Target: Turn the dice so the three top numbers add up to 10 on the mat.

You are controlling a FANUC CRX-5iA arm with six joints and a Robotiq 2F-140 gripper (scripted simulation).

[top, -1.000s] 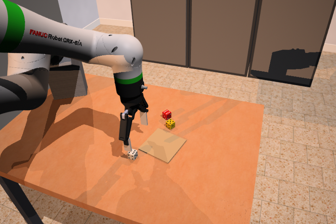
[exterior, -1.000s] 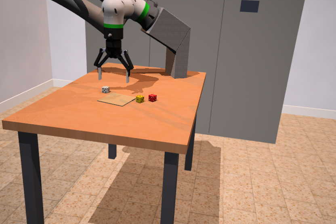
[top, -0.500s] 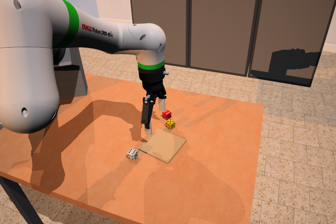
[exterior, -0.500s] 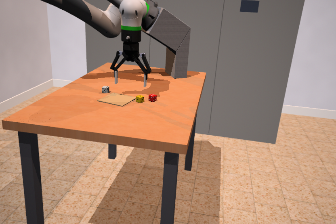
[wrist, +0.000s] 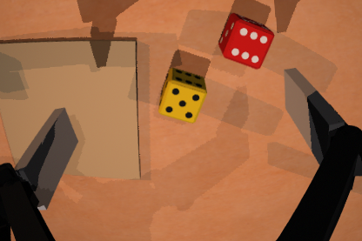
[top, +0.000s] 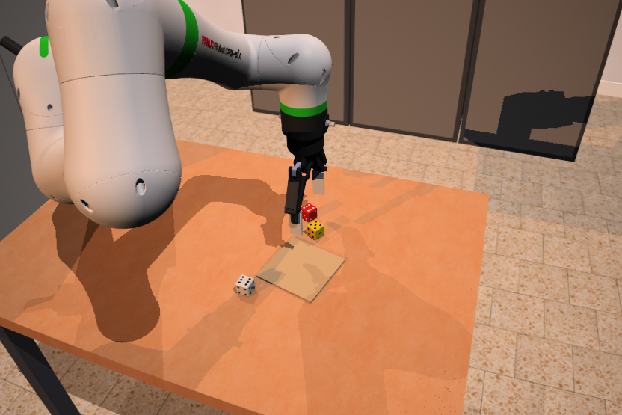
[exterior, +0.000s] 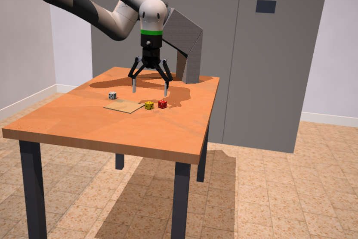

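Now: the yellow die 60 mm below my hand and 20 mm ahead of it. Round my hand: white die 190 mm to the right, 90 mm behind, 60 mm below; then tan mat 110 mm to the right, 70 mm below, 10 mm ahead; then red die 60 mm to the left, 60 mm below, 10 mm behind.
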